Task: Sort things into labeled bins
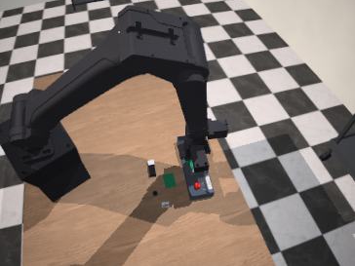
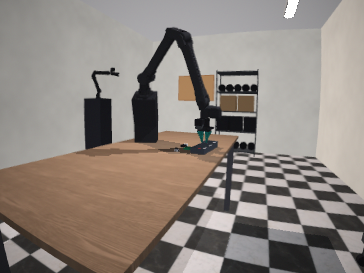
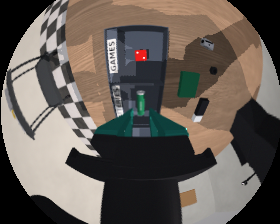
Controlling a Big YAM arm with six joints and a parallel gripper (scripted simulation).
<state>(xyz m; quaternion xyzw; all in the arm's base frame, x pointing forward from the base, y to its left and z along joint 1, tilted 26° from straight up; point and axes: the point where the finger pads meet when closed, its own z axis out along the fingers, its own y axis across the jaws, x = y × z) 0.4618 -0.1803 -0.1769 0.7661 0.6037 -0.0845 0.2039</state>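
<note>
My gripper is now 30 mm above the bin row and 10 mm short of it. Also, from my hand: green battery (40 mm below); flat green square (100 mm behind, 50 mm below, 10 mm to the right); red die (80 mm to the right, 40 mm below, 20 mm behind).
</note>
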